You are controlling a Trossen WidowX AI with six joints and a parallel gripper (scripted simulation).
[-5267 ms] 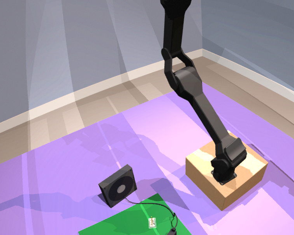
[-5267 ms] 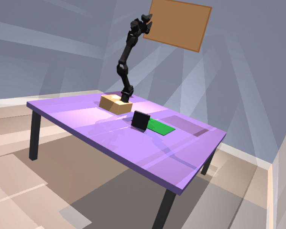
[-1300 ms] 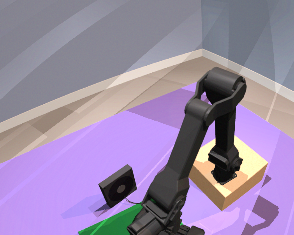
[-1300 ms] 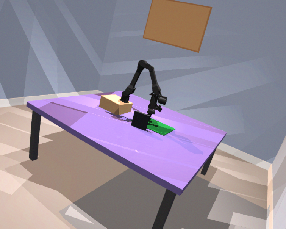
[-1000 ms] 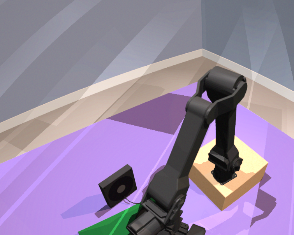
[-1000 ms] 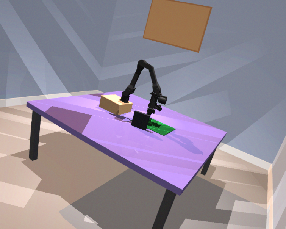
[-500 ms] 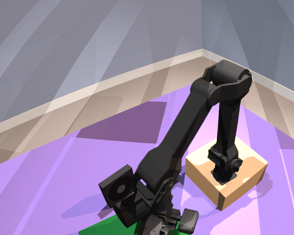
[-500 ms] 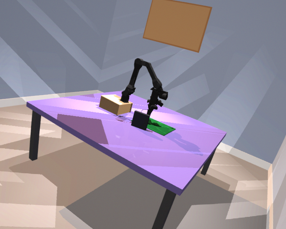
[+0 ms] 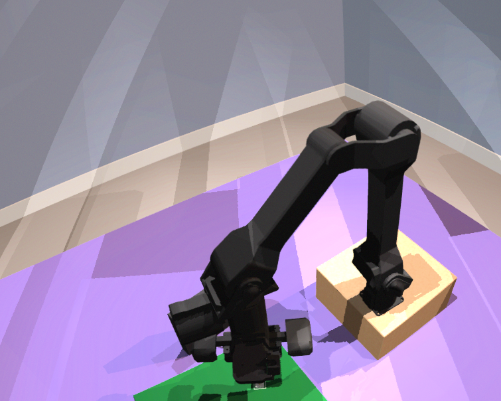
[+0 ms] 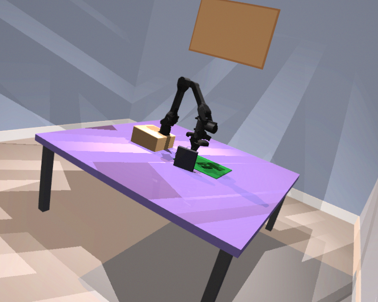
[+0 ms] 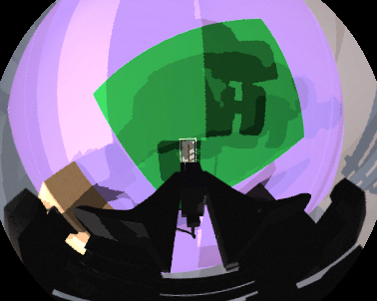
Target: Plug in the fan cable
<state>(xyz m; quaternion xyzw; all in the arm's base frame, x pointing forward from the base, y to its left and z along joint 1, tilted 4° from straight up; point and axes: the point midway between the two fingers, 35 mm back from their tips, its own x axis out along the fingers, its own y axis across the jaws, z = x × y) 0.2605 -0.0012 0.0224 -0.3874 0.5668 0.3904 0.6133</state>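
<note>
Right now the green board is 7 cm ahead of my gripper tip, 4 cm to the left of it and 8 cm below it. From my gripper tip the other things lie so: fan plug (1 cm to the right, 1 cm above); then black fan (5 cm ahead, 14 cm to the right).
</note>
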